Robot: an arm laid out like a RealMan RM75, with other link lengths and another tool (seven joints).
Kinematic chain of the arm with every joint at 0, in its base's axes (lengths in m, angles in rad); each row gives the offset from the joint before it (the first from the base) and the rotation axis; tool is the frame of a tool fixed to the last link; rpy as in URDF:
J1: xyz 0 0 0.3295 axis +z
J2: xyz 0 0 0 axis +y
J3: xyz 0 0 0.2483 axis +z
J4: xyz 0 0 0 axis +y
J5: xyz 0 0 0.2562 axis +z
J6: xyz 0 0 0 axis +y
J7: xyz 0 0 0.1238 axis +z
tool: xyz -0.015 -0.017 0.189 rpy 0 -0.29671 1.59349
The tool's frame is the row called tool.
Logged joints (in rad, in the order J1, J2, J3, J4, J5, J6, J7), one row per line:
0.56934 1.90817 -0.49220 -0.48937 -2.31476 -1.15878 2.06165
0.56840 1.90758 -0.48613 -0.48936 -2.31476 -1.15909 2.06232
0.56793 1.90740 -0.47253 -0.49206 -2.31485 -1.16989 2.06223
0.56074 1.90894 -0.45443 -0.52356 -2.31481 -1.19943 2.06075
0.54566 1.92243 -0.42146 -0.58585 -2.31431 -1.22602 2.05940
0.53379 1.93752 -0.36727 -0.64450 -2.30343 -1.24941 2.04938
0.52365 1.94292 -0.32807 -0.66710 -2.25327 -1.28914 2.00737
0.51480 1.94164 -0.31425 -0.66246 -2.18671 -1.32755 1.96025
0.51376 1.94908 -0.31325 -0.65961 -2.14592 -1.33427 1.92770
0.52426 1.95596 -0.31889 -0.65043 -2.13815 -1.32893 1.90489
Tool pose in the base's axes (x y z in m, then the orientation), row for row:
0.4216 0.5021 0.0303 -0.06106 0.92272 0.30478 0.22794
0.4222 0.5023 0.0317 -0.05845 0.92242 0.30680 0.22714
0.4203 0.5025 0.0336 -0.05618 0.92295 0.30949 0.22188
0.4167 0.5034 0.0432 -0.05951 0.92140 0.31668 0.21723
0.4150 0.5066 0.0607 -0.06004 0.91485 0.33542 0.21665
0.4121 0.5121 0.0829 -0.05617 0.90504 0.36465 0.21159
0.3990 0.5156 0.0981 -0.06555 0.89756 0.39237 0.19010
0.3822 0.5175 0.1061 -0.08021 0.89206 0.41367 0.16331
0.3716 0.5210 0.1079 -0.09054 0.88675 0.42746 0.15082
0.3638 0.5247 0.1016 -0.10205 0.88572 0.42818 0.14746
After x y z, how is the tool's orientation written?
As a quaternion, x y z w.
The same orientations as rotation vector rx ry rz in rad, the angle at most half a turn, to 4 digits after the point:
-0.1682 2.5413 0.8394
-0.1610 2.5416 0.8453
-0.1552 2.5501 0.8551
-0.1648 2.5521 0.8771
-0.1663 2.5347 0.9293
-0.1560 2.5143 1.0130
-0.1842 2.5224 1.1027
-0.2287 2.5440 1.1797
-0.2600 2.5464 1.2275
-0.2936 2.5483 1.2319

